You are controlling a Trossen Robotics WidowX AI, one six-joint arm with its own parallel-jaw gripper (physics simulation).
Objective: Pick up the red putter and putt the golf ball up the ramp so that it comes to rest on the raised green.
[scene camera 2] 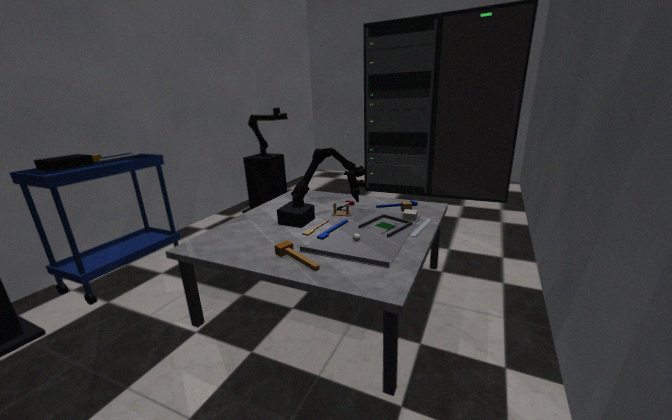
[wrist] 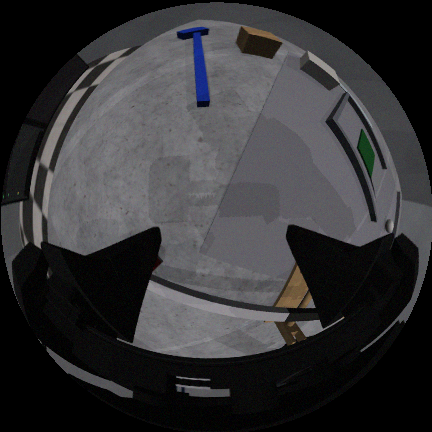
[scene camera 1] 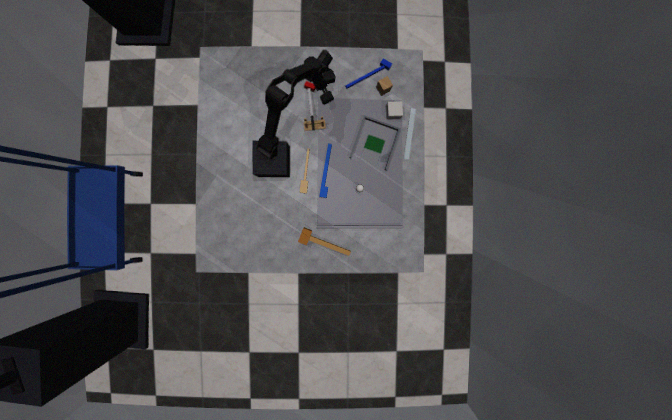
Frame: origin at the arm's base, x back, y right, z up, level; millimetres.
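Seen in the pictures: gripper, fingertip midpoint: [scene camera 2: 357, 200] [wrist: 225, 232] [scene camera 1: 325, 93]; arm's base, link origin: [scene camera 2: 298, 206] [wrist: 296, 374] [scene camera 1: 270, 152].
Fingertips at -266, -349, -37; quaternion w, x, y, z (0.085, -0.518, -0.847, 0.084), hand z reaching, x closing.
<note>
Offsets run from my fingertips to a thing's top centre, as dx, dy, dz. "spot": to the spot under its first point. Level surfaces: height alone.
The red putter lies with its red head {+91, -61, -32} [scene camera 1: 309, 85] [scene camera 2: 350, 202] toward the table's back and its dark grip end on a small wooden stand [scene camera 1: 320, 124] [scene camera 2: 342, 214] [wrist: 294, 290]. My gripper [scene camera 1: 326, 96] [scene camera 2: 357, 200] [wrist: 225, 232] is open and empty, above the table beside the putter. In the wrist view the putter's shaft {spot: +75, +32, -27} [wrist: 215, 301] crosses below the fingertips, and the left finger hides most of the head. The white golf ball {-215, +500, -16} [scene camera 1: 360, 188] [scene camera 2: 356, 237] [wrist: 389, 226] sits on the grey ramp board {dz -59} [scene camera 1: 360, 212] [wrist: 285, 150]. The green patch {spot: -288, +246, -53} [scene camera 1: 374, 144] [scene camera 2: 385, 226] [wrist: 366, 152] lies inside dark low walls.
A blue mallet {-232, -159, -36} [scene camera 1: 367, 76] [wrist: 200, 70], a wooden cube {-325, -82, -2} [scene camera 1: 384, 85] [wrist: 257, 44] and a white block {-388, +51, -14} [scene camera 1: 395, 109] [wrist: 319, 70] lie beyond the gripper. A blue club {-31, +410, -45} [scene camera 1: 326, 167], a tan paddle {spot: +91, +504, -52} [scene camera 1: 304, 186], an orange mallet {-43, +817, -10} [scene camera 1: 327, 244] and a pale bar {-491, +168, -59} [scene camera 1: 410, 134] lie around the course.
</note>
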